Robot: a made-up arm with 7 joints. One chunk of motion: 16 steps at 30 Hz.
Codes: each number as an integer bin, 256 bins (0 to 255) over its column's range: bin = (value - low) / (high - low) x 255, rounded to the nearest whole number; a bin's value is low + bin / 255 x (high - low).
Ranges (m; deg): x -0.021..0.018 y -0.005..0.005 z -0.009..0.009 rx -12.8..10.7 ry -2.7..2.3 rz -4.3..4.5
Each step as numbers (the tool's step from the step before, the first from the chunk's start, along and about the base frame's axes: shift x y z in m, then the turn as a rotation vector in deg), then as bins.
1 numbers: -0.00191 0.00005 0.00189 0.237 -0.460 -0.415
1 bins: 125 129 154 141 114 113
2 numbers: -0.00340 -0.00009 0.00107 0.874 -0.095 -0.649
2 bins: 115 125 143 148 133 106
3 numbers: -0.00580 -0.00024 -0.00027 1.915 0.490 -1.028
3 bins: 99 121 124 160 163 95
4 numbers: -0.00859 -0.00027 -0.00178 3.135 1.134 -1.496
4 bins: 81 121 102 173 196 81
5 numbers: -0.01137 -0.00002 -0.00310 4.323 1.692 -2.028
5 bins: 63 127 84 186 224 66
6 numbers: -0.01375 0.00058 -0.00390 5.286 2.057 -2.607
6 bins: 47 142 72 196 243 49
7 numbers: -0.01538 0.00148 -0.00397 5.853 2.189 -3.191
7 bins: 37 165 71 202 249 32
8 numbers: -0.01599 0.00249 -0.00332 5.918 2.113 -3.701
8 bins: 33 191 80 203 245 17
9 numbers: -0.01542 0.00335 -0.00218 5.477 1.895 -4.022
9 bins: 36 213 97 198 234 8
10 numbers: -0.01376 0.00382 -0.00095 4.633 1.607 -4.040
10 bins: 47 225 114 189 220 8
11 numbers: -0.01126 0.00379 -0.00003 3.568 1.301 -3.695
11 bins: 64 224 127 178 204 18
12 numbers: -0.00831 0.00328 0.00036 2.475 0.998 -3.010
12 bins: 83 211 133 166 189 37
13 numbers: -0.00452 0.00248 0.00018 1.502 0.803 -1.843
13 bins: 108 191 130 155 179 71
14 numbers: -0.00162 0.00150 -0.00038 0.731 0.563 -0.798
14 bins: 127 166 122 147 166 101
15 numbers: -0.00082 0.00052 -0.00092 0.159 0.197 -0.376
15 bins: 132 141 114 141 148 114
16 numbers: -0.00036 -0.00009 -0.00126 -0.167 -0.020 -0.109
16 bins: 135 125 110 137 137 121
